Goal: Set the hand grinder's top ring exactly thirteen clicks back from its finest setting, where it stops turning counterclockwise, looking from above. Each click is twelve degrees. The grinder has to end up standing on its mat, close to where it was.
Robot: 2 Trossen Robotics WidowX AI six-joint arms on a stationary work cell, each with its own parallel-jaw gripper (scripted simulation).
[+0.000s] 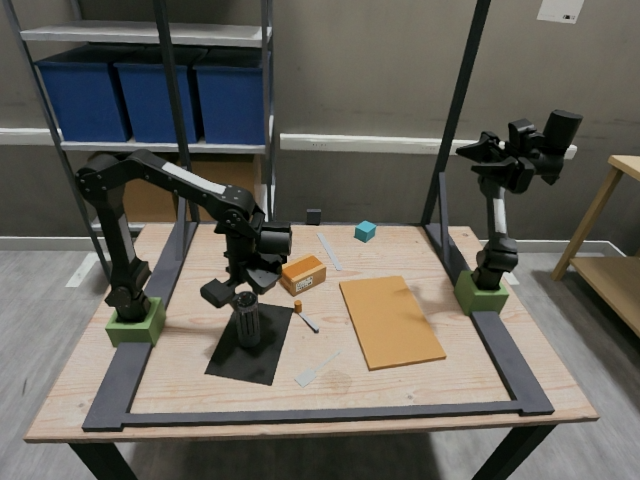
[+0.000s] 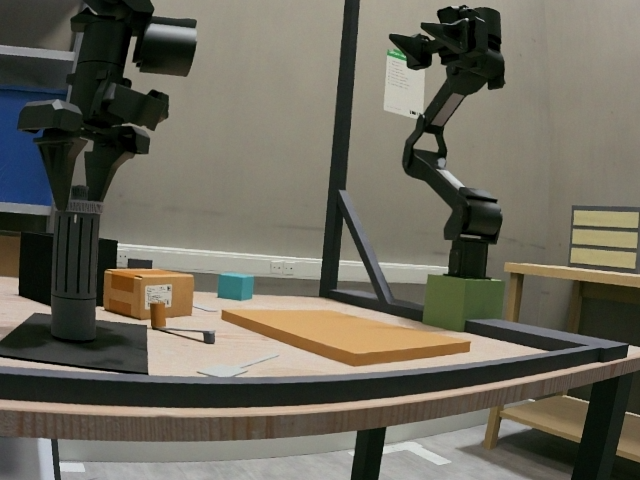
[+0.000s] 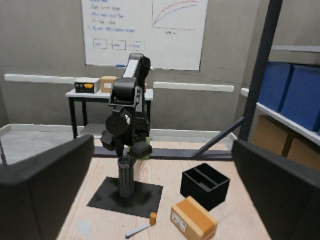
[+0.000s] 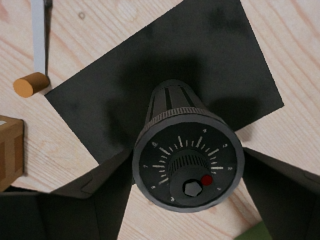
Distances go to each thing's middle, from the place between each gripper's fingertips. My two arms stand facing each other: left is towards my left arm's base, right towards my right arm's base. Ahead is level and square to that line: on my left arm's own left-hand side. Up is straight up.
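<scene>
My right hand is 30 mm above the top ring (image 4: 186, 128). Counting from that same right hand, I find the dark hand grinder (image 1: 248, 327) 10 mm ahead and 60 mm below, while the black mat (image 1: 258, 364) sits 10 mm to the left, 10 mm behind and 170 mm below. The crank (image 2: 157, 310) is 150 mm to the left of my right hand, 50 mm behind it and 160 mm below it; going by its middle, the crank is nearer to my right hand than to my left hand.
From my left hand, the crank is 340 mm to the right, 10 mm behind and 450 mm below, and the orange board (image 2: 356, 341) is 10 mm ahead, 120 mm to the right and 460 mm below. The teal cube (image 2: 237, 287) is a bit to the right of my left hand, well behind it and a long way below it. As for the cardboard box (image 2: 128, 292), it lies far to the right of my left hand, a good way behind it and far below it.
</scene>
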